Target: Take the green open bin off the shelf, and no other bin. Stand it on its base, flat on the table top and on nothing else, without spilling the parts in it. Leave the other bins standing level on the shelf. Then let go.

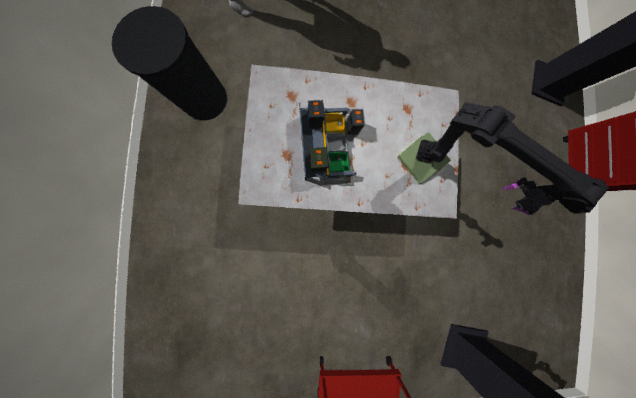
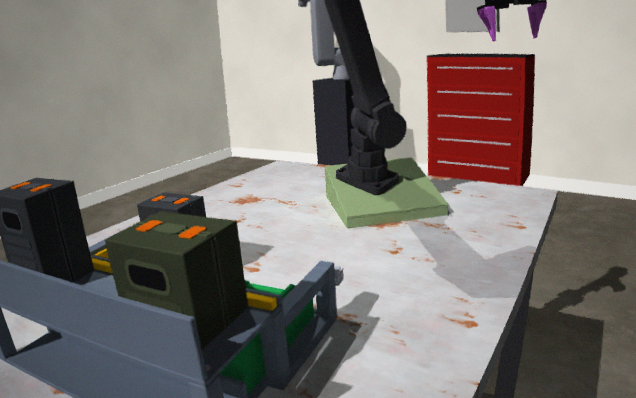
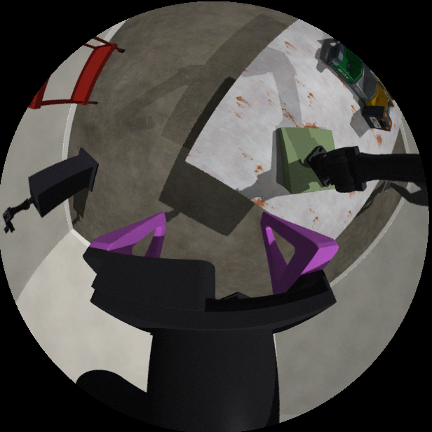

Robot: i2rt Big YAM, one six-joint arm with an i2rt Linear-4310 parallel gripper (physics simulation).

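Where they show: gripper, fingertip midpoint: [image 1: 507,198] [image 2: 514,39]; arm's base, link origin: [image 1: 425,151] [image 2: 367,179].
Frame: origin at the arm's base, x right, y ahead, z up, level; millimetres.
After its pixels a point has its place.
The green open bin [image 1: 339,161] {x -190, y 478, z -48 mm} [image 2: 300,321] {x -249, y 449, z -35 mm} [image 3: 352,66] sits in the shelf [image 2: 100,311] {x -246, y 682, z 86 mm} at one end of its row. The parts in it cannot be made out. A grey bin [image 1: 337,144] {x -94, y 515, z -48 mm} is beside it, and a yellow bin [image 1: 335,123] {x 27, y 558, z -48 mm} [image 3: 381,95] is at the far end of the row. The shelf stands on the white, rust-spotted table [image 1: 270,192] {x -470, y 819, z -57 mm} [image 2: 380,280] {x -239, y 271, z -57 mm} [image 3: 225,135]. My gripper [image 1: 510,198] {x -234, y -254, z 297 mm} [image 2: 514,39] {x -234, y -254, z 297 mm} [image 3: 213,216] is open and empty, its purple fingers wide apart. It is high up, off the table's edge, far from the shelf.
An olive case [image 1: 318,157] {x -252, y 604, z 142 mm} [image 2: 150,272] {x -270, y 637, z 116 mm} and a dark case [image 1: 315,109] {x -39, y 677, z 167 mm} [image 2: 40,235] {x -81, y 686, z 118 mm} stand on top of the shelf. Another dark case [image 1: 356,120] {x 17, y 459, z 74 mm} [image 2: 172,206] {x 4, y 468, z 73 mm} [image 3: 376,118] stands beside the yellow bin's end. The arm's base is on a green block [image 1: 417,170] {x -117, y 10, z -24 mm} [image 2: 395,205] {x -107, y 44, z -27 mm} [image 3: 300,170].
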